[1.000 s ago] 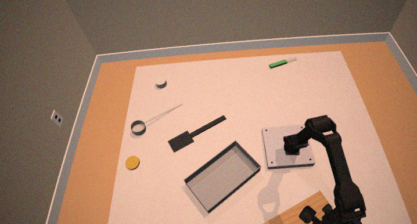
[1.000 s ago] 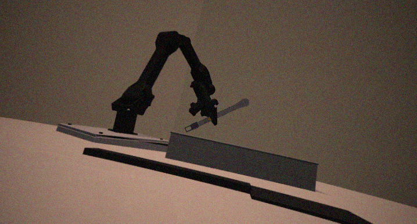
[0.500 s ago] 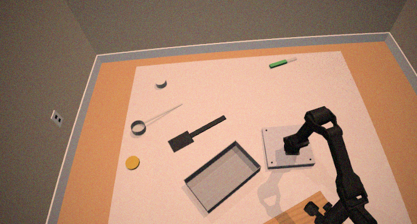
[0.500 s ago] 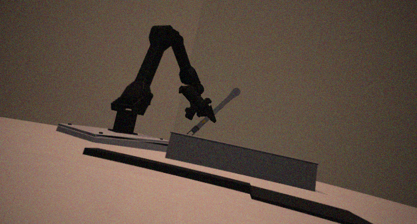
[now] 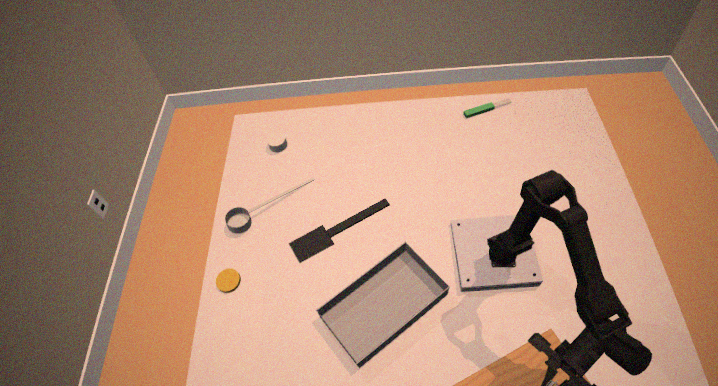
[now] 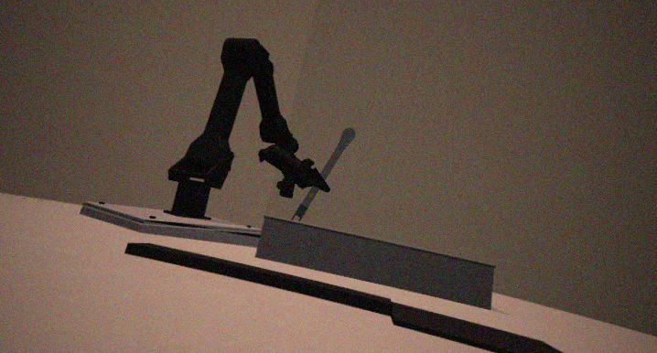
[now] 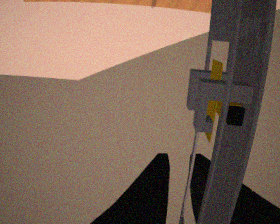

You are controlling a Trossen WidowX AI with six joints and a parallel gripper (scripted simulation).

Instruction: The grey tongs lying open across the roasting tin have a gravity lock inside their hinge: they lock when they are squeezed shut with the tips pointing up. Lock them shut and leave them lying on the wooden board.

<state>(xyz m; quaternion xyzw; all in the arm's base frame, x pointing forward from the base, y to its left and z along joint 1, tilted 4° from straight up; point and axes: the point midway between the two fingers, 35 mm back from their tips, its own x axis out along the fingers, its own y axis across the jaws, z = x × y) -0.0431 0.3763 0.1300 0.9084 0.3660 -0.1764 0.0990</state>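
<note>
My gripper tip is 40 mm past the yellow slider, 30 mm to the left of it and 20 mm above it. Round my gripper tip: grey roasting tin 330 mm ahead, 250 mm to the right, 150 mm below; wooden board 170 mm below; black spatula 490 mm ahead, 470 mm to the right, 170 mm below.
</note>
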